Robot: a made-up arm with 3 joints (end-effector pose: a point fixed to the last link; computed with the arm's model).
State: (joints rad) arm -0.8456 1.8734 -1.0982
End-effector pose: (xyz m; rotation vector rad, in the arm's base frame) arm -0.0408 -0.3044 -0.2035 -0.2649 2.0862 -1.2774
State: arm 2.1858 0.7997 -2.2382
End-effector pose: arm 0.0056 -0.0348 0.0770 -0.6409 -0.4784 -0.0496
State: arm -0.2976 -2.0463 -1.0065
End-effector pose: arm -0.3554 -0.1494 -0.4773 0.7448 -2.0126 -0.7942
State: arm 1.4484 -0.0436 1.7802
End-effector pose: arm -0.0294 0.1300 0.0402 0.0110 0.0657 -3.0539
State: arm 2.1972 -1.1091 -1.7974
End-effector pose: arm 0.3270 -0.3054 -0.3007 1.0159 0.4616 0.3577
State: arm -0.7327 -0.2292 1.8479
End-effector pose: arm 0.0842 0.0031 0.0756 -0.2320 -0.0668 1.1101
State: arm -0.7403 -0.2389 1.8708
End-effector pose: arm 0.0828 0.0098 0.0765 -0.2432 -0.0661 1.1249
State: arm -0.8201 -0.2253 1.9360
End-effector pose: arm 0.0894 0.0148 0.0723 -0.2330 -0.0455 1.1110
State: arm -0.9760 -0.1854 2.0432
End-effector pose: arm 0.1042 0.0144 0.0629 -0.1941 -0.0119 1.0640
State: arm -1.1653 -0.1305 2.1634
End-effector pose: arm 0.1210 0.0055 0.0515 -0.1355 0.0127 0.9966
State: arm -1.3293 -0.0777 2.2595
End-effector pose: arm 0.1325 -0.0086 0.0420 -0.0786 0.0179 0.9297
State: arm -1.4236 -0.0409 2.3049
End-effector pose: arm 0.1370 -0.0218 0.0362 -0.0404 0.0122 0.8812
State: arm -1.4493 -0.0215 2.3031
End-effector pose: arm 0.1369 -0.0311 0.0333 -0.0211 0.0067 0.8538
